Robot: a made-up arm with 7 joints. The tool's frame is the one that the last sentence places.
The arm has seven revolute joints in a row. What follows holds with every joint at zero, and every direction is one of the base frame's.
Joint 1 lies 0.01 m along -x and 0.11 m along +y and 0.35 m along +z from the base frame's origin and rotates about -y.
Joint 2 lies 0.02 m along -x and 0.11 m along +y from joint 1 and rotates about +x.
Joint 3 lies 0.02 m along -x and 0.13 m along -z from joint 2 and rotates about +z.
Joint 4 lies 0.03 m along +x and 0.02 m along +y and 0.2 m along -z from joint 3 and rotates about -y.
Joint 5 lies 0.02 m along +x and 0.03 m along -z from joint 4 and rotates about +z.
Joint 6 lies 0.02 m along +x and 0.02 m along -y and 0.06 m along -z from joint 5 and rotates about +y.
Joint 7 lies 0.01 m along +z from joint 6 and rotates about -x.
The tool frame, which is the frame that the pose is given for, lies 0.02 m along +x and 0.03 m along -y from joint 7; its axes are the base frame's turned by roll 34.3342, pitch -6.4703 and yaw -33.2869 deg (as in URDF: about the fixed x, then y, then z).
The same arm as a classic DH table. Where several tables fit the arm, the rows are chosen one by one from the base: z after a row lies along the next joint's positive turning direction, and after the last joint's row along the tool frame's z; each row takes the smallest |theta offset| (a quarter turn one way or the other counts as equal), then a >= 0, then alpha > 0; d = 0 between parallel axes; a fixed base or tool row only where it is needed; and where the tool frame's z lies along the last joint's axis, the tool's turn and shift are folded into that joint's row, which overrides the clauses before.
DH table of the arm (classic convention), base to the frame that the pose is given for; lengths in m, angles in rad. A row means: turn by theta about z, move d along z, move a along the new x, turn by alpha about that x. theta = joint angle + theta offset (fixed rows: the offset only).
base (fixed): a -0.01; alpha 1.5708; d 0.35; theta_offset 0
joint 1: a 0; alpha 1.5708; d -0.22; theta_offset 1.5708
joint 2: a 0; alpha 1.5708; d -0.04; theta_offset 1.5708
joint 3: a 0.03; alpha 1.5708; d -0.33; theta_offset 1.5708
joint 4: a 0.02; alpha -1.5708; d -0.02; theta_offset 0
joint 5: a 0.02; alpha -1.5708; d -0.09; theta_offset 0
joint 6: a 0.01; alpha 1.5708; d -0.02; theta_offset -1.5708
joint 7: a -0.0267; alpha 1.1731; d -0.0257; theta_offset 1.0973
tool (fixed): a 0; alpha 0; d 0.0148; theta_offset -2.0197

